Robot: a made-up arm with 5 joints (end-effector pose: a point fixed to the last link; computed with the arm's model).
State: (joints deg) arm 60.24 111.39 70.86 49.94 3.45
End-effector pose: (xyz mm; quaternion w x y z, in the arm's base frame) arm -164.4 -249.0 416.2 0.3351 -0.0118 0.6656 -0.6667
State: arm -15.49 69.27 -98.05 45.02 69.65
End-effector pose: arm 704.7 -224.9 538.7 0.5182 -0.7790 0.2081 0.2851
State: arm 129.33 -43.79 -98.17 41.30 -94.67
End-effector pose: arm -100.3 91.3 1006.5 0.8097 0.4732 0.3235 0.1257
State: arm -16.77 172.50 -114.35 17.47 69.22
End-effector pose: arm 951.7 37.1 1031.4 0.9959 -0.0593 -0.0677 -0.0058
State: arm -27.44 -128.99 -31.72 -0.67 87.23
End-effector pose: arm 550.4 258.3 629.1 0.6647 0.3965 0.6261 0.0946
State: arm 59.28 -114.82 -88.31 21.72 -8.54
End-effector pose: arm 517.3 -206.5 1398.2 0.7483 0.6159 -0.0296 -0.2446
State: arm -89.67 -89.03 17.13 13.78 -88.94
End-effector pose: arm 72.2 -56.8 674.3 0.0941 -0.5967 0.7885 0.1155
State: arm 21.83 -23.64 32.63 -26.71 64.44
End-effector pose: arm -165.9 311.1 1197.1 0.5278 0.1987 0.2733 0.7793
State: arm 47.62 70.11 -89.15 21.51 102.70
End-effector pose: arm 496.3 -249.0 1159.9 0.6027 -0.7805 0.0017 -0.1661
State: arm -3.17 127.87 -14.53 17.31 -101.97
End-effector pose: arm 332.5 -378.1 1290.2 0.2265 0.5851 0.3279 0.7063
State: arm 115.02 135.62 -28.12 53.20 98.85
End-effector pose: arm 212.0 56.1 997.9 0.9043 -0.2222 -0.3496 0.1033
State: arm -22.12 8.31 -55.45 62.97 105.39
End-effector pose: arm 458.8 -563.6 954.1 0.1176 -0.7469 0.6531 -0.0434
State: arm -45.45 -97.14 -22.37 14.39 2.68
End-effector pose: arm 378.4 374.6 484.9 0.4081 0.1505 0.8890 -0.1433
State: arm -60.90 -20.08 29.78 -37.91 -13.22
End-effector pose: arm 309.6 460.6 734.4 0.4561 0.1209 0.8667 0.1620
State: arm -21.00 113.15 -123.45 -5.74 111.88
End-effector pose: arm 745.3 114.8 825.3 0.7861 -0.4977 -0.0208 0.3660
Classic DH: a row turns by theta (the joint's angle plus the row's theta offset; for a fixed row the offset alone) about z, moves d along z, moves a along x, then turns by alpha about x. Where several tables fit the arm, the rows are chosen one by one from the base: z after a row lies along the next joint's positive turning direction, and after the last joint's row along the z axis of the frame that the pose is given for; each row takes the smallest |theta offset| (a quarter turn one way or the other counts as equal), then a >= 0, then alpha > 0; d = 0 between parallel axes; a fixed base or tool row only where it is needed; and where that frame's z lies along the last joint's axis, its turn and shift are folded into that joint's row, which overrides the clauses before.
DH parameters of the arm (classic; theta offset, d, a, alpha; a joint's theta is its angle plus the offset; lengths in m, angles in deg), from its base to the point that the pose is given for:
base (fixed): 0 0.76 0.18 90
joint 1: 90 0.13 0.29 90
joint 2: 0 0.14 -0.01 -90
joint 3: 0 -0.01 0.02 90
joint 4: -33.11 0 0.2746 0
joint 5: -14.18 0 0.3538 0
tool (fixed): -42.71 -0.03 0 0

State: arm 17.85 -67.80 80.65 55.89 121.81
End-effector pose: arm 78.5 -298.3 1374.8 0.4788 -0.3312 -0.4336 -0.6878
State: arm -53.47 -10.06 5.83 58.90 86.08
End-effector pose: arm 692.6 -547.1 1030.5 0.1455 -0.8630 0.3538 -0.3300
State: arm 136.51 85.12 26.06 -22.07 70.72
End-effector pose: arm -114.8 -562.4 274.9 0.4131 0.4502 0.0416 -0.7905
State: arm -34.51 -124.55 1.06 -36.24 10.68
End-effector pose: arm 81.6 -299.7 429.9 0.4023 -0.4475 0.7663 -0.2250
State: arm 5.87 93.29 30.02 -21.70 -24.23
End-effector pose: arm 125.6 -275.7 1629.2 0.4185 0.6829 0.0605 0.5957
